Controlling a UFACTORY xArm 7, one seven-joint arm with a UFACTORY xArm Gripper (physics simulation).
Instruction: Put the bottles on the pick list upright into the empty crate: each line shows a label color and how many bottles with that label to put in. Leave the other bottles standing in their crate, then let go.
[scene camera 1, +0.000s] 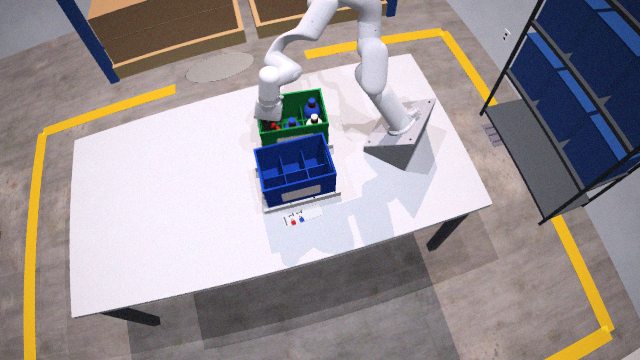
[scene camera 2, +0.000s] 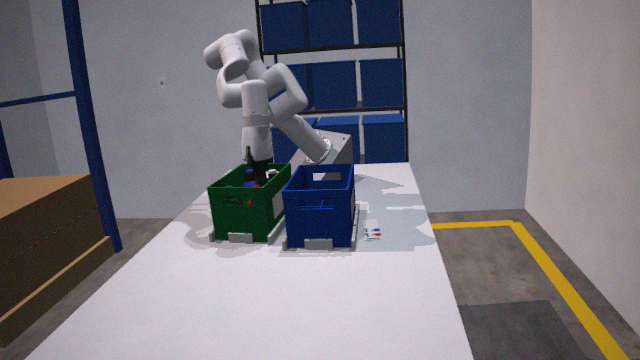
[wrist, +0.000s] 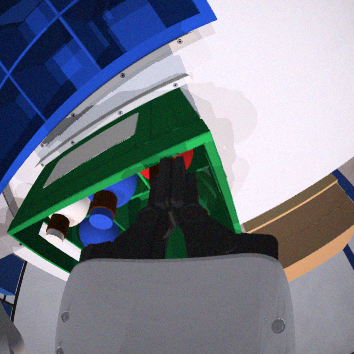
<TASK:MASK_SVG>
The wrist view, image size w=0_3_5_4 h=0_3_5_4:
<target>my gripper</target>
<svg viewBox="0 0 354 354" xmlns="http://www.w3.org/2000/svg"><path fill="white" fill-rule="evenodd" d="M277 239L271 234L234 233L204 213L203 207L199 204L196 173L186 173L183 155L175 156L172 162L167 157L160 158L157 177L151 178L147 206L137 212L134 223L113 241L108 240L85 246L81 253L81 262L74 265L71 269L60 301L55 331L54 354L295 354L292 300L284 269L278 261ZM178 222L180 231L184 235L187 258L164 259L168 235L174 231L174 227L177 226Z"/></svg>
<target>white-capped bottle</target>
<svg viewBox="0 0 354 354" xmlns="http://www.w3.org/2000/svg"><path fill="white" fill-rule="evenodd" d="M87 196L48 215L50 219L45 230L45 239L48 242L61 245L66 236L68 226L78 224L85 217L90 203Z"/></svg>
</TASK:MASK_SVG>
